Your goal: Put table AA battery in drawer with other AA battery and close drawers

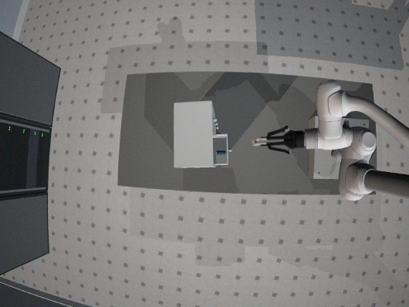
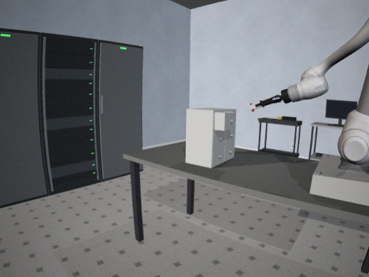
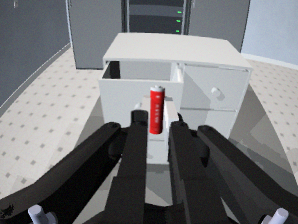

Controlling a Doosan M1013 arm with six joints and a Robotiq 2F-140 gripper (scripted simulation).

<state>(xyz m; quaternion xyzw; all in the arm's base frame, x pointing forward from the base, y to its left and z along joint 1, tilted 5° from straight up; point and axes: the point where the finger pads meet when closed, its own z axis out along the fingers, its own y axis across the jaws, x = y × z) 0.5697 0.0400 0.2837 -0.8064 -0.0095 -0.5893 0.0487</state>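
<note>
My hand is 18 cm short of the small blue thing, 5 cm to the right of it and 14 cm above it. The rest, counted from my hand: red AA battery (2 cm ahead, 1 cm below).
</note>
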